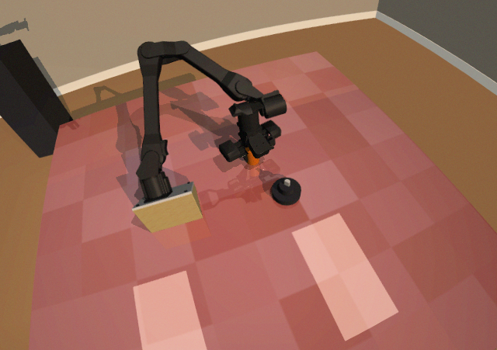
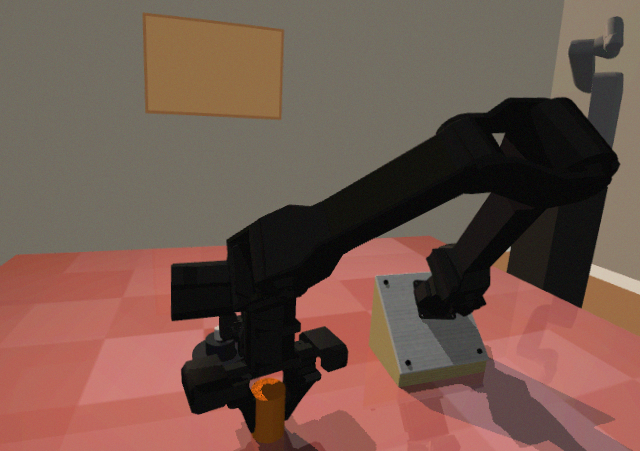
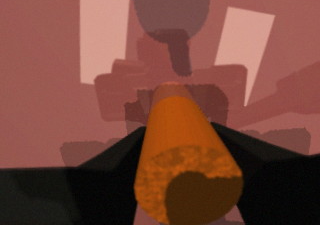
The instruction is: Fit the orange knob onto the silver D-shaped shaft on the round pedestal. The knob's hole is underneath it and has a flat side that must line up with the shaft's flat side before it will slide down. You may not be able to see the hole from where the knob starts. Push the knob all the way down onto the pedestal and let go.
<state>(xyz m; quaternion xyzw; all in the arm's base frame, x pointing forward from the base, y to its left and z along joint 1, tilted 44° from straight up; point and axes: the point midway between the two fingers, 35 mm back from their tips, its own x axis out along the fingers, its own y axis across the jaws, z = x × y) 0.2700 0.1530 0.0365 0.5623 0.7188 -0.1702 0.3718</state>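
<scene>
Now: gripper tip 30 mm below the orange knob. The rest, counted from my gripper tip: pedestal (70 mm ahead, 150 mm to the right, 20 mm above).
</scene>
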